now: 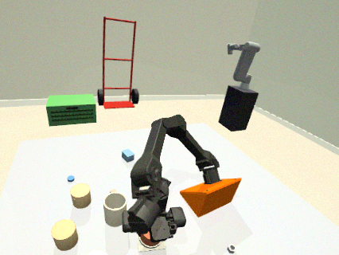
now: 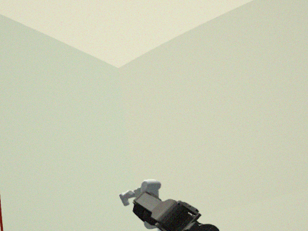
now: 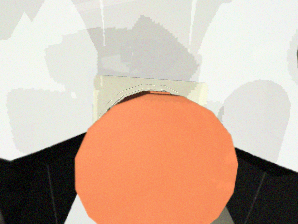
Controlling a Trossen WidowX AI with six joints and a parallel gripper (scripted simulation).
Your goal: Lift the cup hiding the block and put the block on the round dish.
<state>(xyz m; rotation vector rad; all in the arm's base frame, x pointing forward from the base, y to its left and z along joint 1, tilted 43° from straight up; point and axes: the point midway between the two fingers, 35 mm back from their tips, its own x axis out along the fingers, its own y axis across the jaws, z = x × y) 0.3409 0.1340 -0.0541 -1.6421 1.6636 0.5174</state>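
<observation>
Right now my gripper tip is 1 cm above the white block. From my gripper tip the other things lie so: beige mug: 9 cm ahead, 13 cm to the right; then orange cup: 2 cm to the left, 1 cm above; then hex nut: 25 cm behind, 13 cm to the left, 4 cm below.
</observation>
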